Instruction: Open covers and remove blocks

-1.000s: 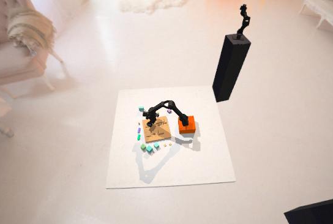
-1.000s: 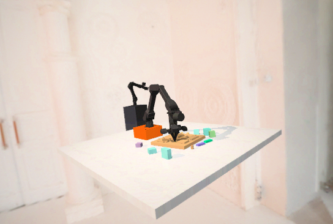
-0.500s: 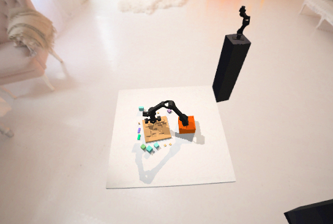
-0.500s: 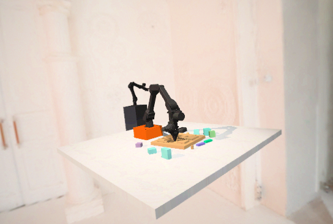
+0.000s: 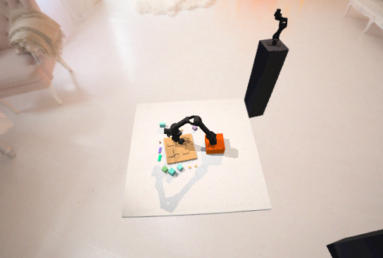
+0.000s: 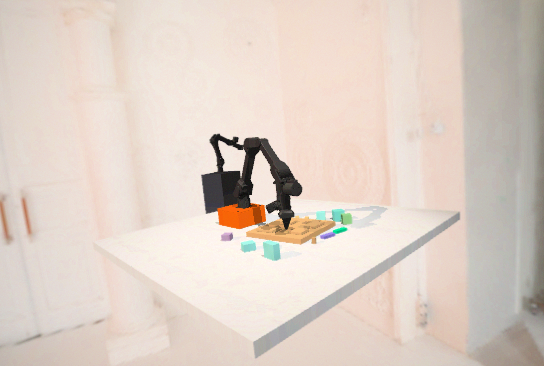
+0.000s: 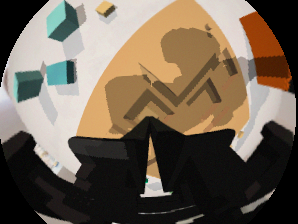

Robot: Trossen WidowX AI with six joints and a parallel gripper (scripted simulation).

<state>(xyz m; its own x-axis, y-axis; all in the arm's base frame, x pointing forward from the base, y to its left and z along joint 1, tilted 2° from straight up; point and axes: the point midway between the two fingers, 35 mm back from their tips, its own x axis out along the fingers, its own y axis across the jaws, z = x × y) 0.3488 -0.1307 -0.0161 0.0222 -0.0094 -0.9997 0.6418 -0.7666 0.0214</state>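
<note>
My gripper tip is now 50 mm to the right of the tan puzzle board, 10 mm past it and 10 mm above it. Also, from my gripper tip: purple bar 180 mm ahead, 40 mm to the left, 20 mm below; green bar 200 mm ahead, 120 mm to the left, 20 mm below; purple block 230 mm behind, 140 mm to the right, 10 mm below.
</note>
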